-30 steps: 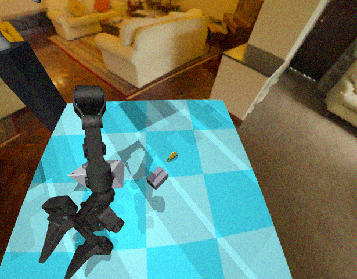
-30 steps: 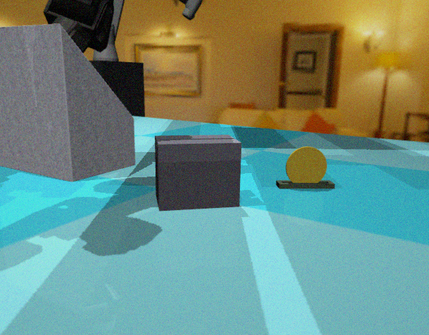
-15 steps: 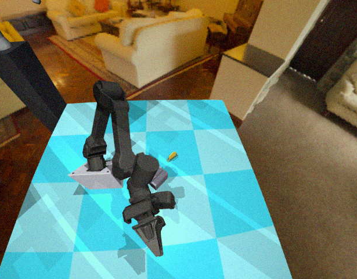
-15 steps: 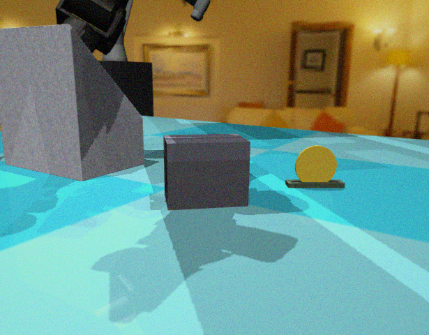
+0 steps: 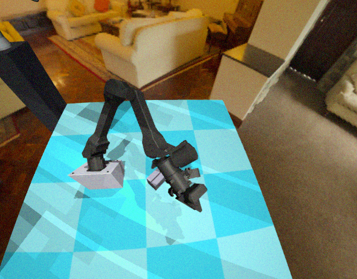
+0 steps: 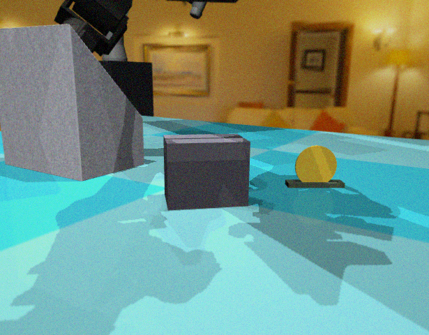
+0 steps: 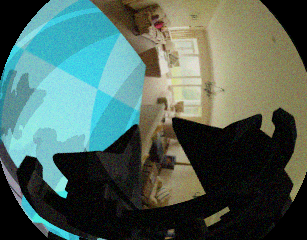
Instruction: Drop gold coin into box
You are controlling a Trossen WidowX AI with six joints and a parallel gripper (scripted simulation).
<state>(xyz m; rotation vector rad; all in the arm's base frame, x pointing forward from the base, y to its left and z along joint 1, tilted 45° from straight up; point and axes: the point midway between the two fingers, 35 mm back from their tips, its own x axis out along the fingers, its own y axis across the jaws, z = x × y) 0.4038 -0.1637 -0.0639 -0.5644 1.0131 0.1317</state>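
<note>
The gold coin is 330 mm to the left of my gripper tip, 220 mm below it and 70 mm behind it.
</note>
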